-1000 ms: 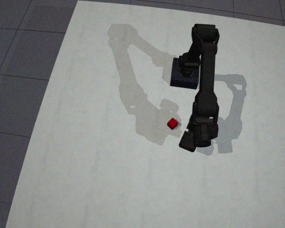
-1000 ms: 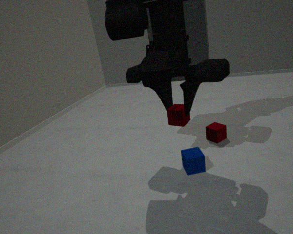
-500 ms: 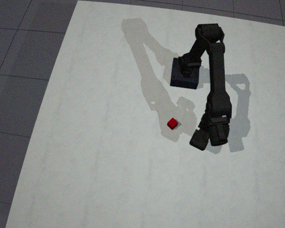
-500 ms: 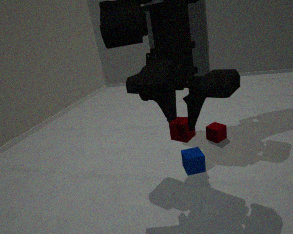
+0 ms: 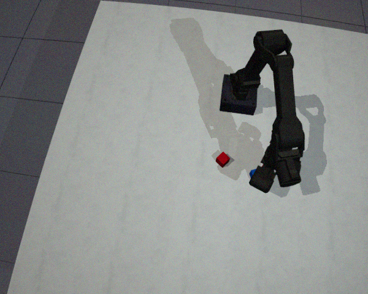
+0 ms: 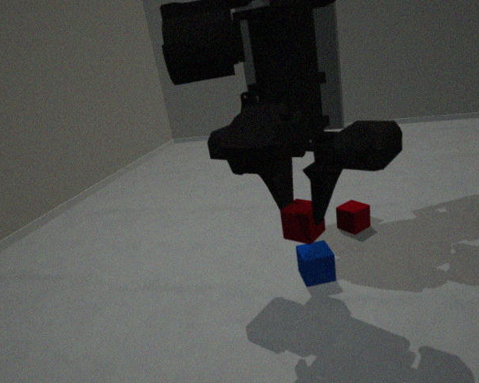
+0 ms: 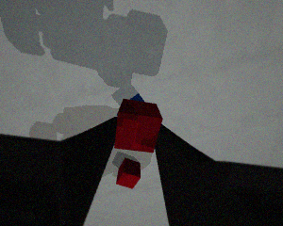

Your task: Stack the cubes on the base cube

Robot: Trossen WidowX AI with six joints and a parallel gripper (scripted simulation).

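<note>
Right now my gripper tip is 6 cm above the blue cube, 1 cm to the left of it and 1 cm past it. From my gripper tip the other things lie so: red cube: right at my gripper tip.
</note>
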